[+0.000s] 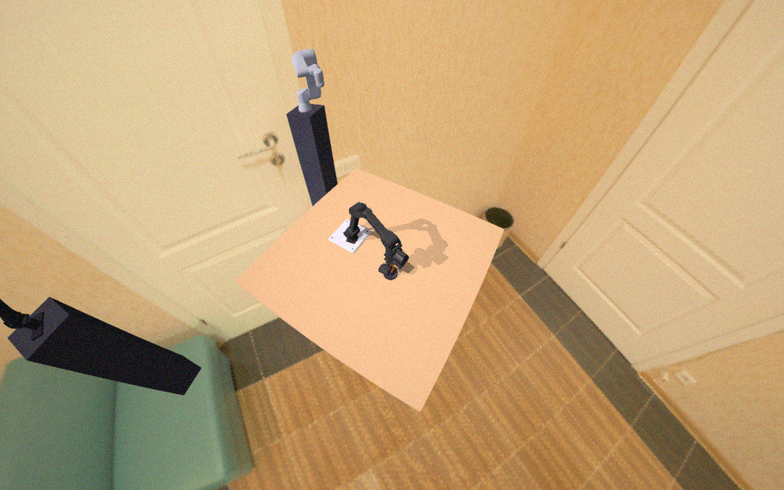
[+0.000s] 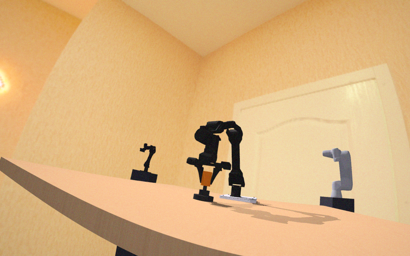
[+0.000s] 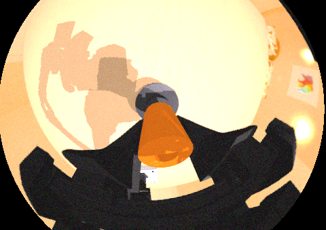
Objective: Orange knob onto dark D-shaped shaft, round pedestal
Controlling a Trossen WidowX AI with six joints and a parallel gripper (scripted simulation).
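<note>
Now: gripper tip 2 cm below the orange knob. Round my gripper tip: round pedestal 4 cm below.
</note>
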